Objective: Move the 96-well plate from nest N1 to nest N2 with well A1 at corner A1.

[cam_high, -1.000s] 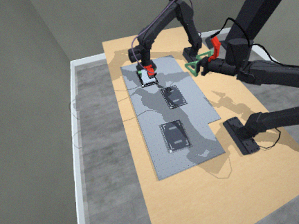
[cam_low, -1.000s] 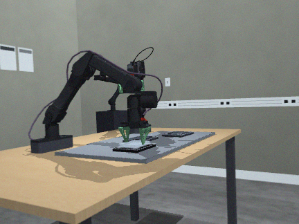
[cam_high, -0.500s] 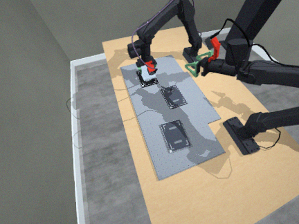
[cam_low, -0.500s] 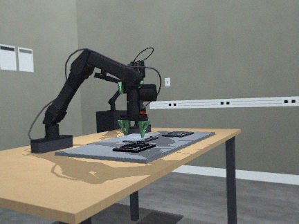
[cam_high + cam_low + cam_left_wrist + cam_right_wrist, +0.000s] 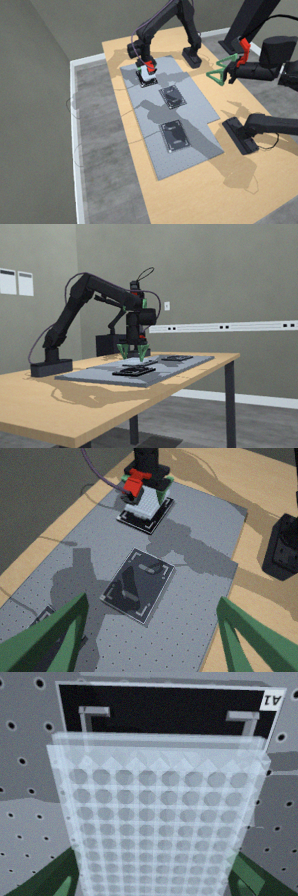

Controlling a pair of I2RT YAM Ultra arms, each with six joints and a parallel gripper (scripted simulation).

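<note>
My right gripper is now 50 mm above the black nest. Also, from my right hand: 96-well plate (10 mm below).
My left gripper is now 30 cm to the left of the 96-well plate, 24 cm above it and 23 cm short of it. The rest, counted from my left hand: black nest 30 cm to the right, 29 cm below, 23 cm ahead.
</note>
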